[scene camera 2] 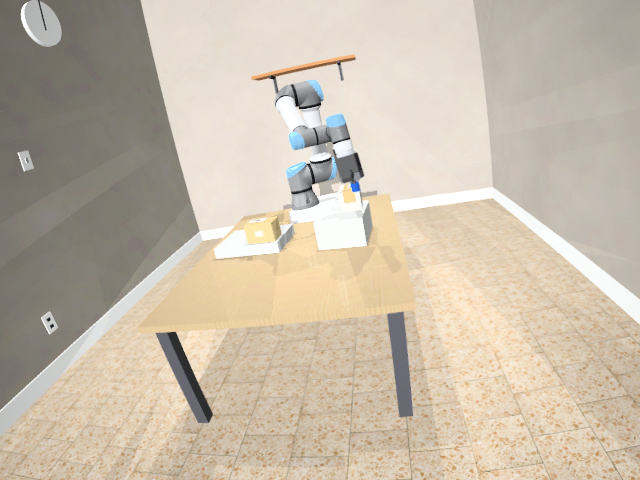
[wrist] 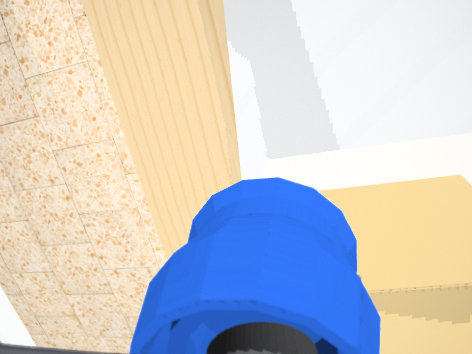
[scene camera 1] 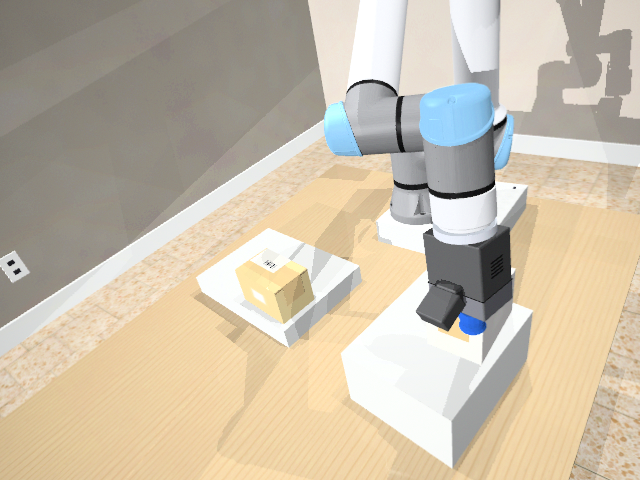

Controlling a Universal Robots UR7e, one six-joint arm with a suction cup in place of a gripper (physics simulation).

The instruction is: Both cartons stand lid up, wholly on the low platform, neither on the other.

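Frame: origin at the arm's base, x ahead, y left, z up, level; millimetres.
Seen in the pictures: end effector, tool point: (scene camera 2: 356, 191) (wrist: 258, 239) (scene camera 1: 472, 328); arm's base, origin of the base link: (scene camera 2: 305, 206) (scene camera 1: 420, 209).
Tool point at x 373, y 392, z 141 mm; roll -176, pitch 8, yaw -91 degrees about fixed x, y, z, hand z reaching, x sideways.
Offsets run from my tool point to a thing's top centre. Level surfaces: height alone.
One tan carton @(dx +53, dy -437, dz -73 mm) (scene camera 1: 273, 289) (scene camera 2: 262, 230) stands with its labelled lid up on the low white platform (scene camera 1: 330, 270) (scene camera 2: 232, 250). A second tan carton @(dx -69, dy -48, dz +3 mm) (scene camera 1: 450, 334) (scene camera 2: 347, 195) (wrist: 411, 236) stands on the tall white block @(dx -27, dy -82, dz -86 mm) (scene camera 1: 413, 371) (scene camera 2: 338, 234) (wrist: 381, 57), mostly hidden behind the tool head in scene camera 1. My blue suction cup (scene camera 1: 471, 325) (scene camera 2: 354, 186) (wrist: 266, 228) points straight down at this carton's edge. The cup looks pressed onto the carton. The cup's own body hides the contact spot.
The wooden table @(dz -206 mm) (scene camera 1: 154, 387) (scene camera 2: 289, 294) carries both white blocks and the robot's base plate (scene camera 1: 511, 201). The tall block sits close to the table's edge, with the floor (wrist: 57, 152) beyond it. A wall shelf (scene camera 2: 305, 67) hangs above the arm.
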